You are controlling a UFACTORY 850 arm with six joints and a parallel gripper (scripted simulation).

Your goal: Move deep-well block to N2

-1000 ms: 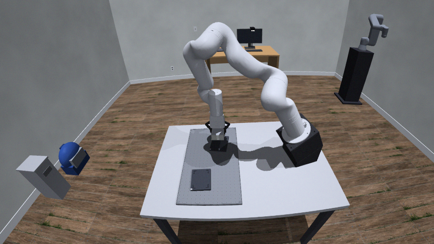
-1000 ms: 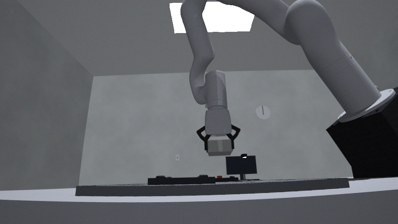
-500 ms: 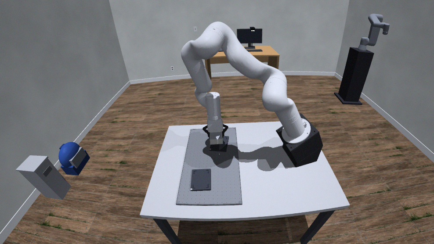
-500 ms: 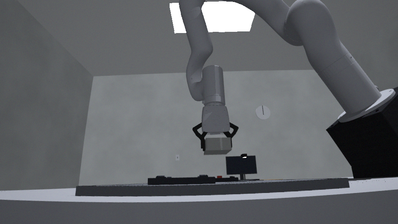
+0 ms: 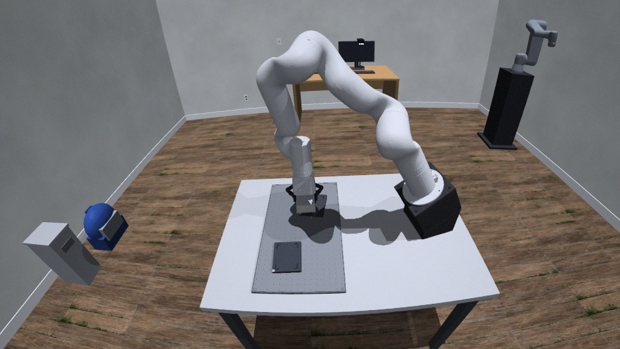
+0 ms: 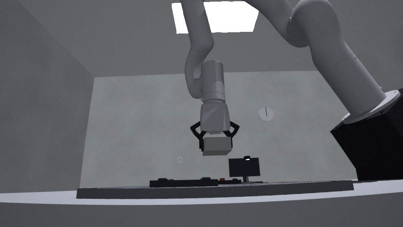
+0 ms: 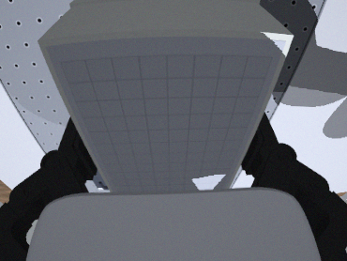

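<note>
The dark plate nest N2 is 60 mm ahead of my hand, 250 mm to the left of it and 110 mm below it. Also, from my hand: grey 96-well deep-well block: right at my hand; then plate nest N1: 20 mm behind, 90 mm to the right, 110 mm below.
</note>
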